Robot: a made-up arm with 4 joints. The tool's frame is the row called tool.
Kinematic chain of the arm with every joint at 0, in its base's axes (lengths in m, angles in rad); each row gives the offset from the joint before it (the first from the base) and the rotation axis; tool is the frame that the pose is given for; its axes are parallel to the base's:
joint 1: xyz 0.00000 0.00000 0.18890 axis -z
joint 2: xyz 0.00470 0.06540 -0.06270 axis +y
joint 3: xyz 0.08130 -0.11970 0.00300 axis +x
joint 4: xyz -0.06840 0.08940 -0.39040 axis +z
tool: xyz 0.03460 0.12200 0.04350
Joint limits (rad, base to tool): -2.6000..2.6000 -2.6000..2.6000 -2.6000..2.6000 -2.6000..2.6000
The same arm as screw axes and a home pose.
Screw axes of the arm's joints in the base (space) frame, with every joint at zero. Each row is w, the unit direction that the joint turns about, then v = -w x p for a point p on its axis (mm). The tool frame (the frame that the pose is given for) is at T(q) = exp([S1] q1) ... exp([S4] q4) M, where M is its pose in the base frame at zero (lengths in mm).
S1 = (0, 0, -1, 0, 0, 0)
S2 = (0, 1, 0, -126.2, 0, 4.7)
S3 = (1, 0, 0, 0, 129.2, 54.3)
S4 = (0, 0, 1, 35.1, -17.6, 0)
M =
1 0 0 52.2
0 1 0 157.1
0 0 1 -217.7
0 0 0 1
Joint limits (rad, base to tool): -2.6..2.6 -2.6..2.6 -2.6..2.6 -2.6..2.6

